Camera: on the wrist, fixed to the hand. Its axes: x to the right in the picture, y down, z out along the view.
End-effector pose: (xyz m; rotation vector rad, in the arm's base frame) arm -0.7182 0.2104 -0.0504 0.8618 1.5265 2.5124
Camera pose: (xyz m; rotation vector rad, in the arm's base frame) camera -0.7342 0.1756 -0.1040 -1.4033 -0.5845 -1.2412
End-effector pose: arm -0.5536 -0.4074 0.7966 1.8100 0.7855 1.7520
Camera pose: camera -0.6098 -0.4025 0.7625 -1.9007 0.5216 -1.4420
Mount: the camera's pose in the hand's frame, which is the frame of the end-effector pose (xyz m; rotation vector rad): -0.0212 -0.0309 -0.0542 0.2687 -0.1176 1.5652
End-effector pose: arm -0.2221 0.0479 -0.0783 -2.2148 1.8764 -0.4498
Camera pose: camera -0.2161 0.0763 -0.0191 -0.1961 2.5126 -0.1909
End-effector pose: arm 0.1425 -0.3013 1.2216 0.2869 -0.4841 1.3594
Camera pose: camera 0.1788 -0.3003 1.1666 0.1777 -0.6395 2.9569
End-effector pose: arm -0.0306 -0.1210 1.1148 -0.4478 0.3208 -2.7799
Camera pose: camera -0.0378 -0.0761 1.0671 -0.1352 0.1344 -1.2288
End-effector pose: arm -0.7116 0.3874 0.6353 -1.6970 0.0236 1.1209
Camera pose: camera -0.6723 0.3501 0.6728 -1.1693 1.5567 2.1379
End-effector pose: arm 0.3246 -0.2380 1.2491 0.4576 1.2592 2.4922
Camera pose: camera 0.3252 -0.2680 1.1904 -1.1742 -0.7065 -1.5881
